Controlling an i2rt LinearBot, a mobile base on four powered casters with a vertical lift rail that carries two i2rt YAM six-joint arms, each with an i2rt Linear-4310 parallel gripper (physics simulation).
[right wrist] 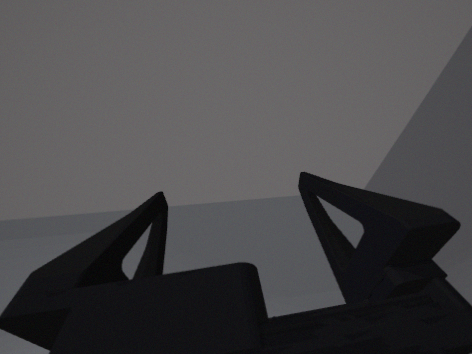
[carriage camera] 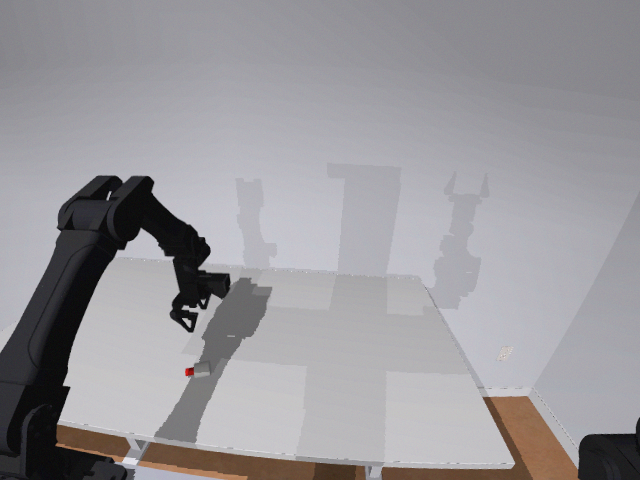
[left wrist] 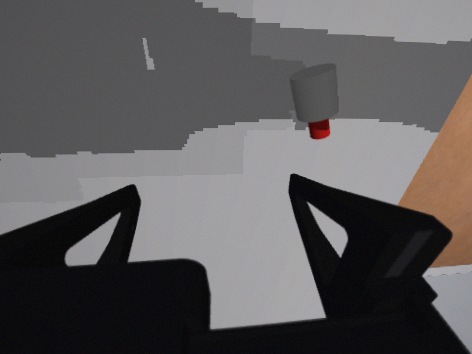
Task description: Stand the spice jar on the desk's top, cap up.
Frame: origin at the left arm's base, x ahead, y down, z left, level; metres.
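Seen in the pictures: left gripper, fingertip midpoint: (carriage camera: 197, 320) (left wrist: 214, 187); right gripper, fingertip midpoint: (right wrist: 233, 188).
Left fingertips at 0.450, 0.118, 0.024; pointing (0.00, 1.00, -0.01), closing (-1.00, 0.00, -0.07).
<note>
A point is followed by its place in that frame, as x, y, z.
The spice jar (carriage camera: 202, 369) {0.348, 0.195, -0.024} (left wrist: 315, 94) {0.366, 0.190, -0.019}, a grey cylinder with a narrower red cap, lies on its side on the white desk (carriage camera: 429, 418) {0.283, 0.229, -0.615}, left of the middle. Its cap points left in the carriage view and toward the gripper in the left wrist view. My left gripper (carriage camera: 199, 317) {0.450, 0.118, 0.024} (left wrist: 214, 187) {0.450, 0.118, 0.024} is open with nothing between its fingers. It hangs above the desk, farther back than the jar; in the left wrist view the jar shows beyond the right fingertip. My right gripper (right wrist: 233, 188) {0.032, -0.442, -0.673} is open and empty, facing the wall, away from the jar.
The wall (carriage camera: 310, 103) {1.001, -0.487, -0.238} stands behind the desk, and another wall (carriage camera: 599, 320) {0.918, 0.414, -1.791} is at the right. Arm shadows fall across the desk and over the jar. Brown floor (carriage camera: 532, 439) {0.739, 1.178, -1.622} shows beyond the desk's right edge. Part of the right arm (carriage camera: 610, 457) {0.023, -0.131, -0.637} shows at the lower right.
</note>
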